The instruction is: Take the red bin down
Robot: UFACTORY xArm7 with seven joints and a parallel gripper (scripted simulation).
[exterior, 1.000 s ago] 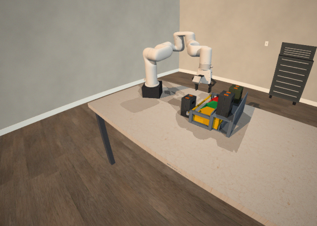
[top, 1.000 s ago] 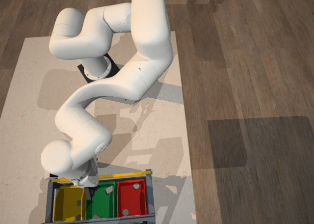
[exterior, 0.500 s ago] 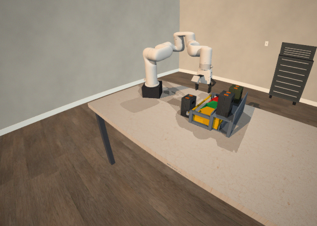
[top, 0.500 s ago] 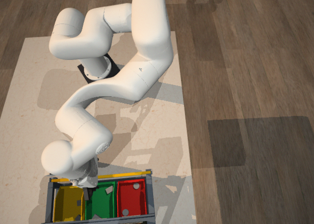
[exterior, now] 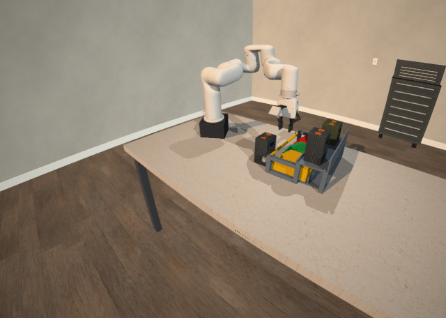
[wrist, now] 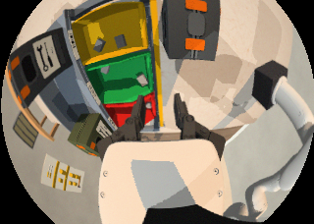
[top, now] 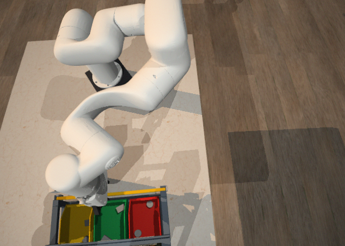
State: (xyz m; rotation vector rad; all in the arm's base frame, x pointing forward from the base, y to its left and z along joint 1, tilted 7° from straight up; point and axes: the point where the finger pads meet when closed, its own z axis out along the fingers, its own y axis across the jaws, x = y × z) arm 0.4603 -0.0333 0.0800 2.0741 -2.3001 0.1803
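Right now my hand is 100 mm above the thin yellow bar. The rest, counted from my hand: yellow bin: 120 mm to the right, 120 mm below, 90 mm ahead; then green bin: 120 mm below, 100 mm ahead, 10 mm to the right; then red open bin: 120 mm below, 120 mm ahead, 100 mm to the left.
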